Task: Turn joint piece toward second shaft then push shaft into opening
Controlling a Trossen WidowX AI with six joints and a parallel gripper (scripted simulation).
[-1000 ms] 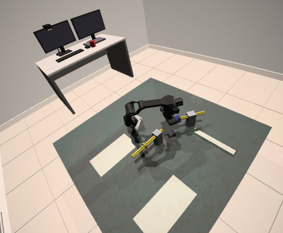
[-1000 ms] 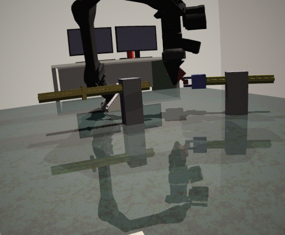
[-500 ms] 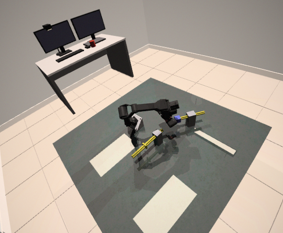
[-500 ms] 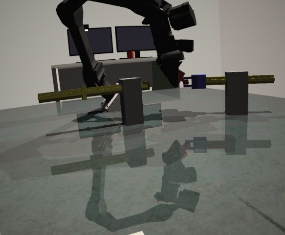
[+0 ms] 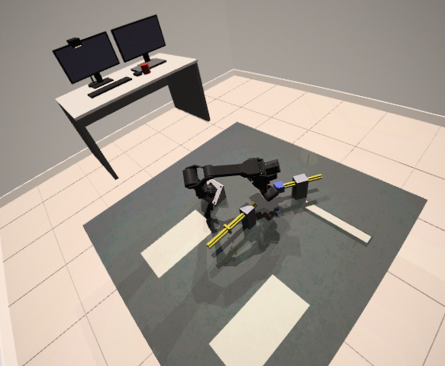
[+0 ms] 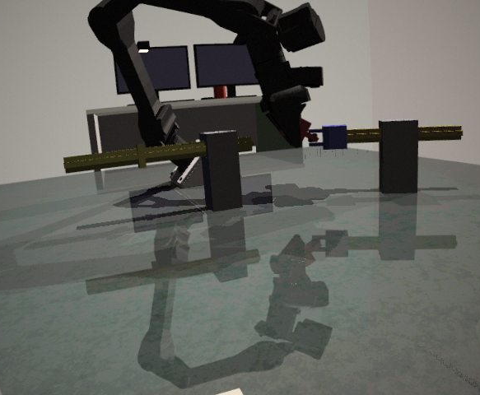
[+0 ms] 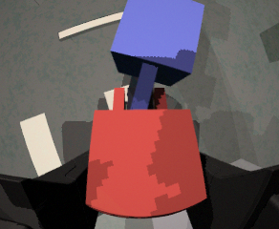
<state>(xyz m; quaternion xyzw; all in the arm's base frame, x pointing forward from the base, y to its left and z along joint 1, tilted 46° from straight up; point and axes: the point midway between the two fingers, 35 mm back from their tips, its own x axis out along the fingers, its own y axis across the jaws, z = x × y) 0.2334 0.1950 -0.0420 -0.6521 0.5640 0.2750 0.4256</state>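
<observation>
The red joint piece lies 30 mm above my gripper tip.
</observation>
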